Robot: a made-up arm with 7 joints. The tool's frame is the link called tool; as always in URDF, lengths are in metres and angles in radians. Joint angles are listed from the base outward. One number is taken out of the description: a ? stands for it. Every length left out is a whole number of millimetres.
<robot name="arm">
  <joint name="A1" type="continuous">
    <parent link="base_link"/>
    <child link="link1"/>
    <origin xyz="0.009 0 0.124" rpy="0 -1.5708 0"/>
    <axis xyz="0 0 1"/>
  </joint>
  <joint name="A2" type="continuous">
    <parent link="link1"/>
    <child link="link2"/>
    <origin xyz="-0.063 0.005 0" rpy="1.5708 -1.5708 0"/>
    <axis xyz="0 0 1"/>
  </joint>
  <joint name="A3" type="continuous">
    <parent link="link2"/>
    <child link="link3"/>
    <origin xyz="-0.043 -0.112 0" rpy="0 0 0"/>
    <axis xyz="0 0 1"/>
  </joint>
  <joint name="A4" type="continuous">
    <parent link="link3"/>
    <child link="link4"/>
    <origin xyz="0.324 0.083 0" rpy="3.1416 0 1.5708"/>
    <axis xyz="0 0 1"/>
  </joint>
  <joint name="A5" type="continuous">
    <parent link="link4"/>
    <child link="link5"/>
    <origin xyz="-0.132 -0.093 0" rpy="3.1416 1.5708 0"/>
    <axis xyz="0 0 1"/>
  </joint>
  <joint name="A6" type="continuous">
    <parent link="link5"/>
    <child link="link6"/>
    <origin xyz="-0.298 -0.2 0" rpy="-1.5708 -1.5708 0"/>
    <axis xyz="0 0 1"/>
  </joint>
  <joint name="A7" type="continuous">
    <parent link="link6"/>
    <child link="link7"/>
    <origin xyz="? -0.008 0" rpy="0 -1.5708 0"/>
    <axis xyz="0 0 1"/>
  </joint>
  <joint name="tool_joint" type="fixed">
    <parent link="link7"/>
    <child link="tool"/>
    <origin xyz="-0.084 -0.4 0" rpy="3.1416 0 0"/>
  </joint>
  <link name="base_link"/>
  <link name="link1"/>
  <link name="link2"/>
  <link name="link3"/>
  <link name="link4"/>
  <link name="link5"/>
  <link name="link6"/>
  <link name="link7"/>
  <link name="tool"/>
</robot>
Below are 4 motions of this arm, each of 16 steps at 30 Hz.
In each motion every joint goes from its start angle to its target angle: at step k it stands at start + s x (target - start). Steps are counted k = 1, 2, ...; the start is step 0. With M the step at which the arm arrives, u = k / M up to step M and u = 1 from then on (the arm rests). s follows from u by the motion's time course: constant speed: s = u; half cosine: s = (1 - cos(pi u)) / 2; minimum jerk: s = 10 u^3 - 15 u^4 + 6 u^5.
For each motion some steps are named. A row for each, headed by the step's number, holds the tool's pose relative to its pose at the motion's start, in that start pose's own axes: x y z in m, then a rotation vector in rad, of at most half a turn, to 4 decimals.
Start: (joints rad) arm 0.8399 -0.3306 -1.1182 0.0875 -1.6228 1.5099 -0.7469
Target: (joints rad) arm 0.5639 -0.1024 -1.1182 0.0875 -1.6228 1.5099 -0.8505
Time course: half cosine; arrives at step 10
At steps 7, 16:
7: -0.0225 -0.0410 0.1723 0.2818 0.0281 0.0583
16: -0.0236 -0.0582 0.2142 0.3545 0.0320 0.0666

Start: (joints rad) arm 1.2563 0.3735 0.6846 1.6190 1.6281 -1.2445 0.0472
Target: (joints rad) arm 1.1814 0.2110 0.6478 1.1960 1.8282 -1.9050 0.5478
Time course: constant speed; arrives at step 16
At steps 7, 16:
7: 0.0686 0.0280 -0.1588 -0.3684 -0.1655 -0.2156
16: 0.1938 -0.0414 -0.2953 -0.7891 -0.4947 -0.4981

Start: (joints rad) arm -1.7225 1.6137 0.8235 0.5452 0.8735 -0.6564 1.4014
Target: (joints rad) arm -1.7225 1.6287 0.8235 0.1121 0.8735 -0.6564 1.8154
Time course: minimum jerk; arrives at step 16
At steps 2, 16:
2: 0.0016 0.0004 -0.0006 0.0027 -0.0060 -0.0095
16: 0.0968 -0.0363 0.0103 0.2439 -0.3391 -0.5836

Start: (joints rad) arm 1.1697 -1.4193 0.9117 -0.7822 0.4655 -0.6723 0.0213
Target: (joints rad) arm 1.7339 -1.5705 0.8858 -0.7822 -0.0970 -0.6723 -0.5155
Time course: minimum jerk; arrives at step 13
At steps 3, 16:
3: 0.0039 0.0096 -0.0051 -0.0350 0.0476 0.0386
16: 0.0799 0.1261 -0.1215 -0.3843 0.6033 0.3383

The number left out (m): 0.058
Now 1 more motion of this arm.
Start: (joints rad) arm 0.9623 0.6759 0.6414 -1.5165 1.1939 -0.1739 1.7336
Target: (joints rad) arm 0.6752 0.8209 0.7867 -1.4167 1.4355 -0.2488 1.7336
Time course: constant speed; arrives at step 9
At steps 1, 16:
1: -0.0230 -0.0015 -0.0118 -0.0110 -0.0413 0.0209
16: -0.1852 -0.0283 -0.1353 -0.1264 -0.3541 0.2221

